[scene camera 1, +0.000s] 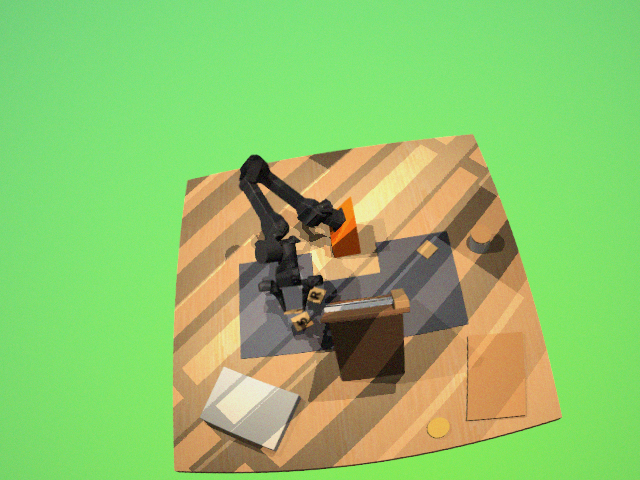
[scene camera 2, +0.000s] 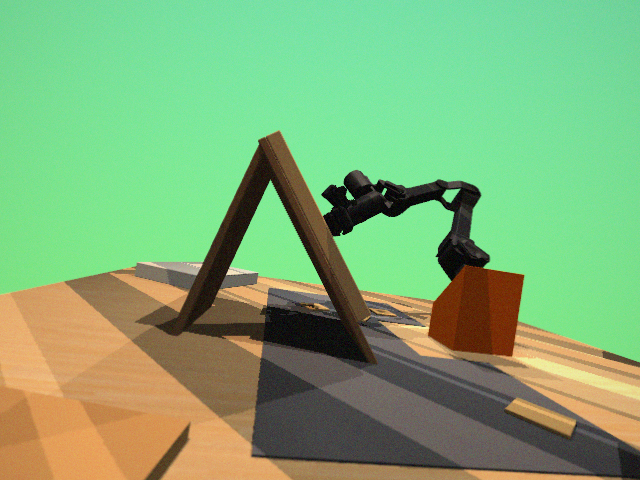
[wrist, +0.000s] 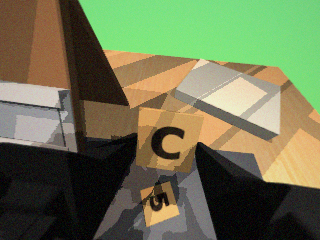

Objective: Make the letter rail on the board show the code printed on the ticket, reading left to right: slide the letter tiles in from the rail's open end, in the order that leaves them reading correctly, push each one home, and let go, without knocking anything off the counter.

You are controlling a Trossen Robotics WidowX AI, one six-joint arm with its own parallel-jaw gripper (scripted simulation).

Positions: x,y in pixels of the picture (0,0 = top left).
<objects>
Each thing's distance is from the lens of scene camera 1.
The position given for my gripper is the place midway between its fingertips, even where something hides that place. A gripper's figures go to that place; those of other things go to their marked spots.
my gripper [scene camera 1: 294,311]: 1.49 m
flat tan slab [scene camera 1: 496,382]: 1.55 m
brown a-frame board [scene camera 1: 368,339]: 1.39 m
dark mat [scene camera 1: 432,286]: 1.68 m
The marked spots on the brown a-frame board and the flat tan slab are 0.46 m apart.
</objects>
